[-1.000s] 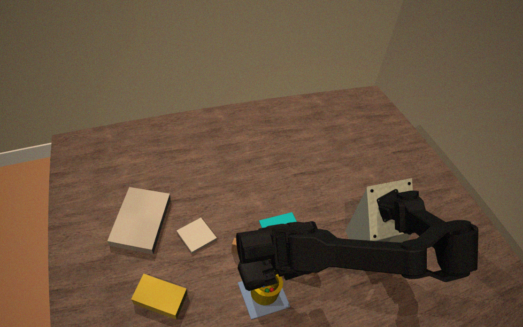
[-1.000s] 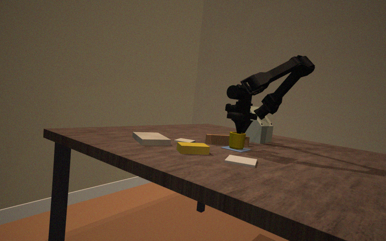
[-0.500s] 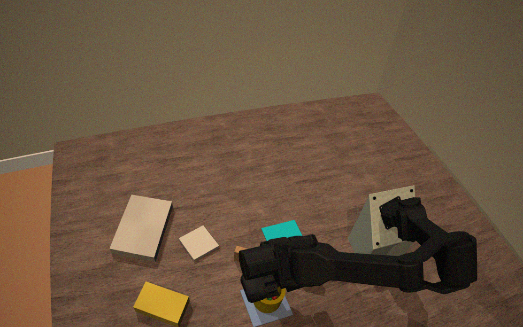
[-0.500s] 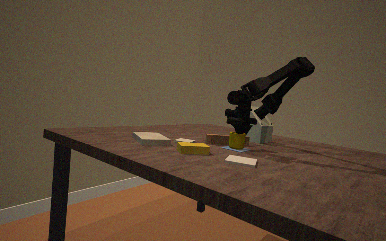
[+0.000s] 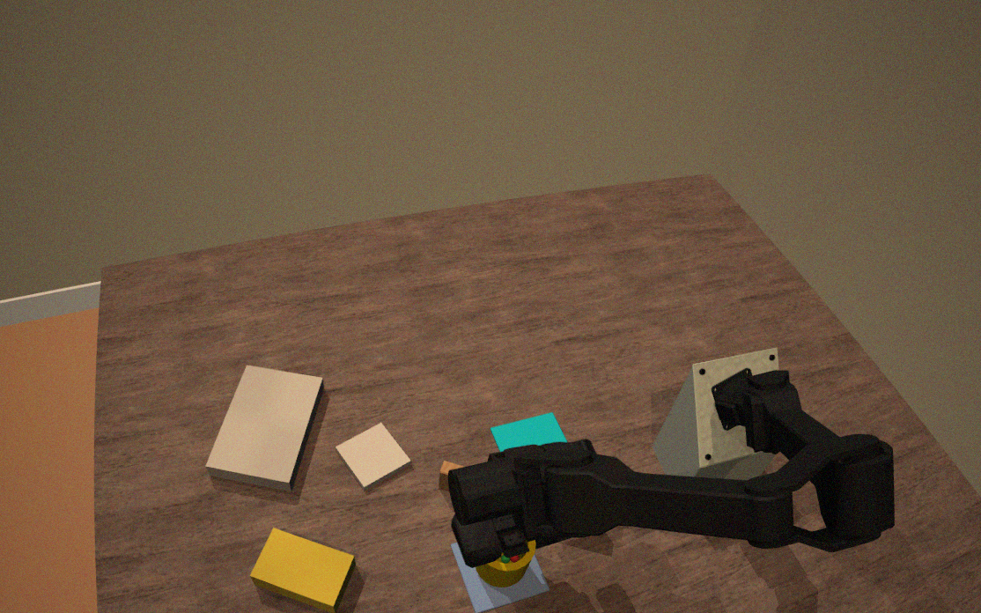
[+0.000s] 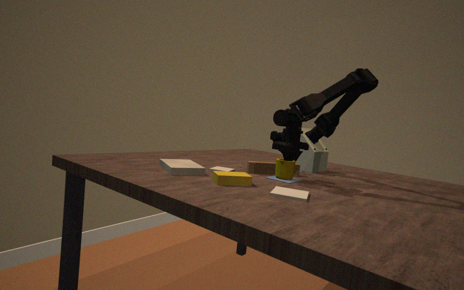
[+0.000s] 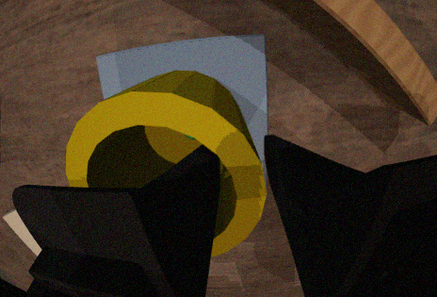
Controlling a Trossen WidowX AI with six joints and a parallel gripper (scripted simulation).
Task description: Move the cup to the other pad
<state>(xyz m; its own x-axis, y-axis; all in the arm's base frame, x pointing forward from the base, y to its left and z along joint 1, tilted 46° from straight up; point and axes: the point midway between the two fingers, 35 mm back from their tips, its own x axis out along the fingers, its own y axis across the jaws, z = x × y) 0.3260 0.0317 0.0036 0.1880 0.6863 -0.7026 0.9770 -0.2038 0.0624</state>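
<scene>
Right now the blue pad is 3 cm ahead of my gripper tip and 5 cm below it. The rest, counted from my gripper tip: teal pad 10 cm behind, 15 cm to the right, 5 cm below; wooden bar 3 cm behind, 7 cm to the right, 3 cm below; yellow cup 3 cm ahead.
</scene>
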